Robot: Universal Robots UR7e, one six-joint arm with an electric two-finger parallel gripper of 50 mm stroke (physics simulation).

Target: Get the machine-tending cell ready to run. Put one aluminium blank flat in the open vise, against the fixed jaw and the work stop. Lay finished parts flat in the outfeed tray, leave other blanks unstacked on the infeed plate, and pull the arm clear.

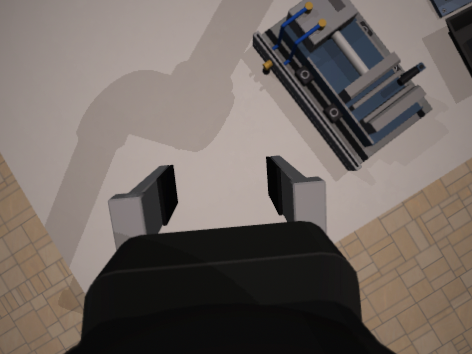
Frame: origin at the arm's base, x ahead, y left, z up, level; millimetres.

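Seen in the pictures: gripper, fingertip midpoint: point(221, 180).
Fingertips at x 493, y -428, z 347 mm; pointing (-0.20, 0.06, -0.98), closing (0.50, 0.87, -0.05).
Note:
Offsets run from my fingertips to a thing's top centre. "spot": to the spot under its first point. Level surfaces: height alone.
My gripper point(221, 180) is open, with nothing between its fingers, high above the pale table. The blue and grey machine with the vise @(43 mm back, 262 mm left, 329 mm down) point(350, 75) is at the upper right, beyond the right finger and well apart from it. Grey jaw-like bars @(spot: 56 mm ahead, 266 mm left, 332 mm down) point(395, 109) lie across its blue bed, with a narrow grey strip @(13 mm ahead, 269 mm left, 348 mm down) point(380, 86) between them. I cannot tell whether that strip is a blank. A black handle @(spot: 26 mm ahead, 321 mm left, 332 mm down) point(412, 74) sticks out on the right. No blank or finished part can be made out for certain.
Two blue nozzles @(spot: 114 mm back, 219 mm left, 337 mm down) point(309, 40) with yellow tips rise over the machine. A dark tray-like box @(spot: 29 mm ahead, 496 mm left, 416 mm down) point(465, 37) and a blue plate @(spot: 35 mm back, 510 mm left, 420 mm down) point(450, 6) are cut off at the right edge. The arm's shadow falls on the table @(428 mm down) point(90, 40). Tiled floor point(415, 255) shows beyond the table's edges.

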